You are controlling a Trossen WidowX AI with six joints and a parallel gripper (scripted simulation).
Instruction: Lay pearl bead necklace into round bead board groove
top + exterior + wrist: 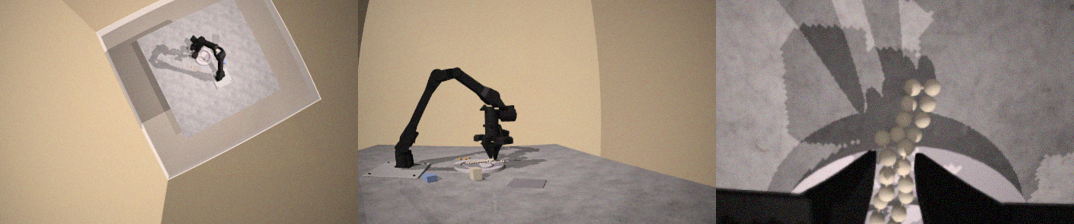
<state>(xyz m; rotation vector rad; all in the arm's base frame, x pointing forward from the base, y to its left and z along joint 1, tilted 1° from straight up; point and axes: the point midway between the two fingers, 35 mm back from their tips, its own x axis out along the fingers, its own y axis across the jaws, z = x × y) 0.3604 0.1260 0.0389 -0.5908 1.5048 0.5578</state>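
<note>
My gripper tip is now 7 cm to the left of the round bead board, 6 cm past it and 1 cm above it. Round my gripper tip: flat grey plate (30 cm to the right, 9 cm ahead, 1 cm below); cream cube (24 cm to the right, 6 cm behind); blue block (27 cm to the right, 21 cm behind, 1 cm below).
</note>
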